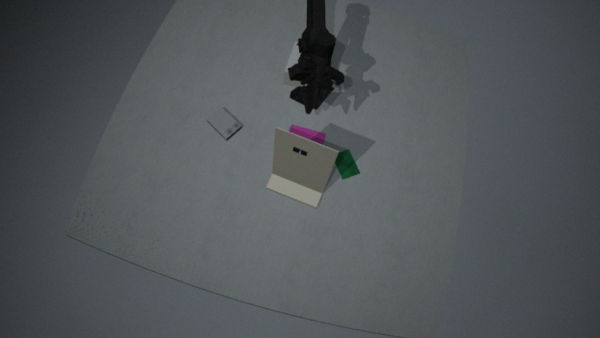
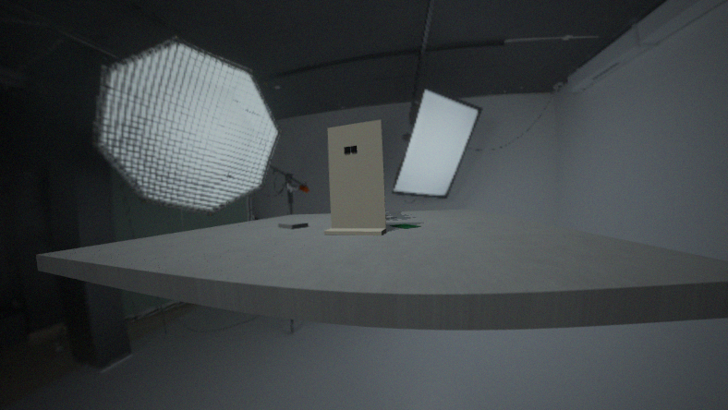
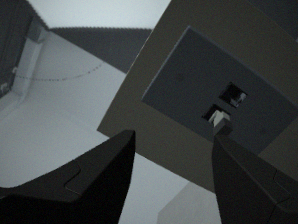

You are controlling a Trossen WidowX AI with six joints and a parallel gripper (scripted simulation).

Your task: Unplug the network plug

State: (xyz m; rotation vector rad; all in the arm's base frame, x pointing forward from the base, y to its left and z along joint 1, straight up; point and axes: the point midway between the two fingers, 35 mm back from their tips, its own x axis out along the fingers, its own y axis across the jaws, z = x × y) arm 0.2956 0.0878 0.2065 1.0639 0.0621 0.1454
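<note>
My gripper tip is 90 mm short of the network plug, 20 mm to the right of it and 40 mm above it. Round my gripper tip: marked square 20 mm behind, 140 mm to the left, 290 mm below; upright panel 110 mm ahead, 10 mm to the left, 140 mm below; magenta square 40 mm behind, 290 mm below.
</note>
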